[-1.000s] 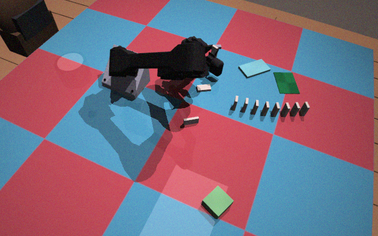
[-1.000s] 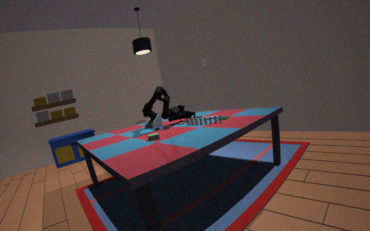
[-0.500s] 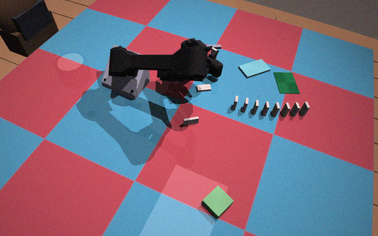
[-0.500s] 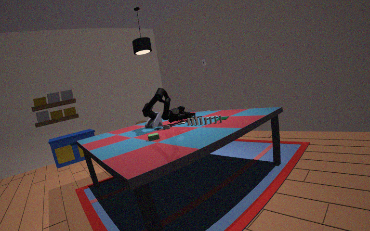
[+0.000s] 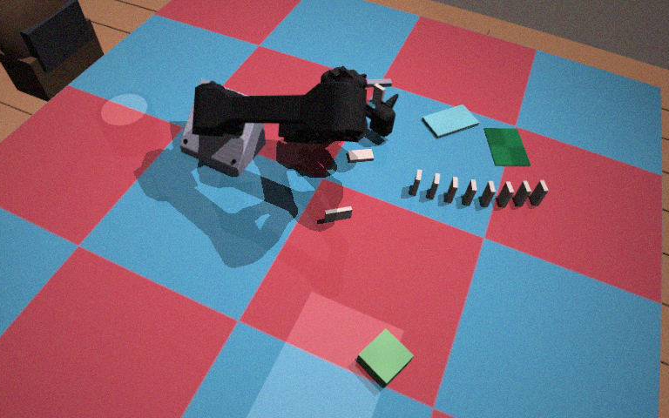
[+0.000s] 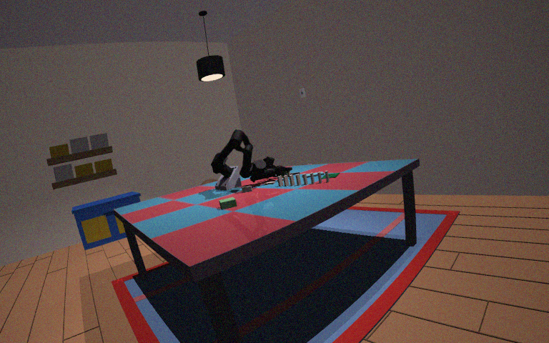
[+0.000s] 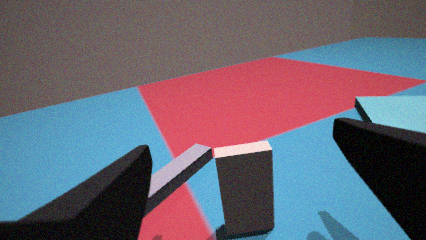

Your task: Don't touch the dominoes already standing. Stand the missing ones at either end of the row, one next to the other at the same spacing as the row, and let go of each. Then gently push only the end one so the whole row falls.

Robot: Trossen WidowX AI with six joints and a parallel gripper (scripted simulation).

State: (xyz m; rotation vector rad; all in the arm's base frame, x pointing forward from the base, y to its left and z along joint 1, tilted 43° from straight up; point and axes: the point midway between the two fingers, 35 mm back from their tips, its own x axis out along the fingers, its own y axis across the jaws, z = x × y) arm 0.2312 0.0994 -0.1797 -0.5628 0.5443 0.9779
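Right now the grey bar is 6 cm behind my gripper tip, 5 cm below it and 4 cm to the left of it. Also, from my gripper tip: dark green flat tile (29 cm ahead, 5 cm to the right, 5 cm below); light blue flat tile (16 cm ahead, 5 cm below, 1 cm to the right); light green block (57 cm to the right, 14 cm ahead, 4 cm below).
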